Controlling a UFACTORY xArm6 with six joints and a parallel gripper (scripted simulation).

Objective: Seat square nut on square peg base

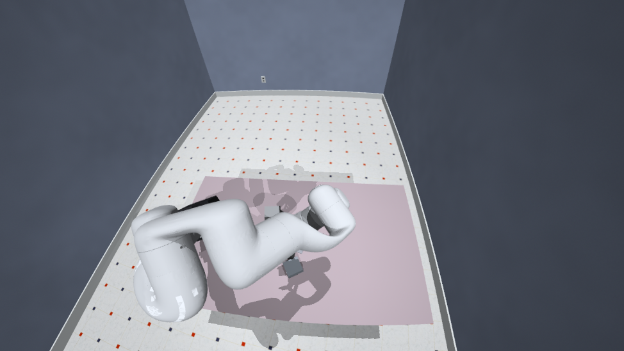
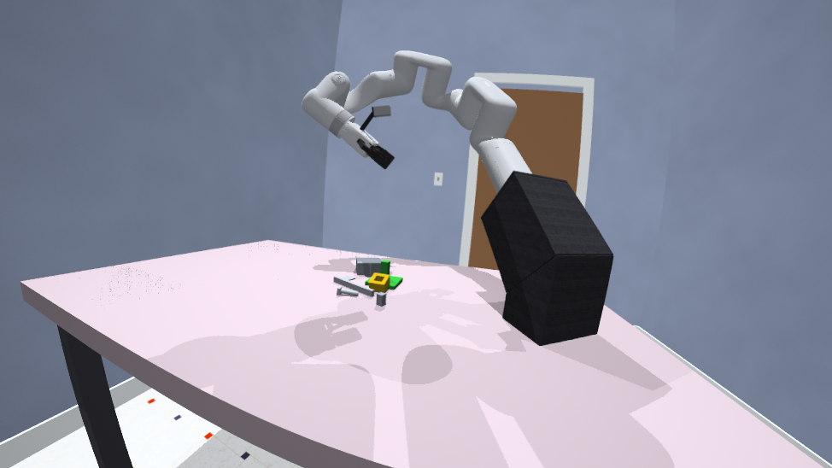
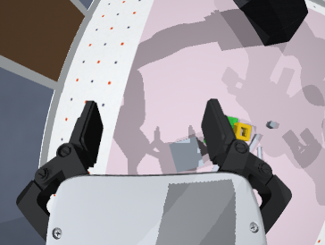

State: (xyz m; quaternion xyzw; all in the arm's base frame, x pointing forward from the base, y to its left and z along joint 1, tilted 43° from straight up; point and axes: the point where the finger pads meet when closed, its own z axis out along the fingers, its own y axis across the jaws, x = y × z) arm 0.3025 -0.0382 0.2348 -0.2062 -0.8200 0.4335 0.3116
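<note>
The long bar lies 6 cm ahead of my hand, 15 cm to the left of it and 33 cm below it. Round my hand: small plate: 8 cm ahead, 8 cm to the left, 33 cm below; bolt: 6 cm ahead, 20 cm to the left, 33 cm below; grey block: 4 cm ahead, 31 cm below.
</note>
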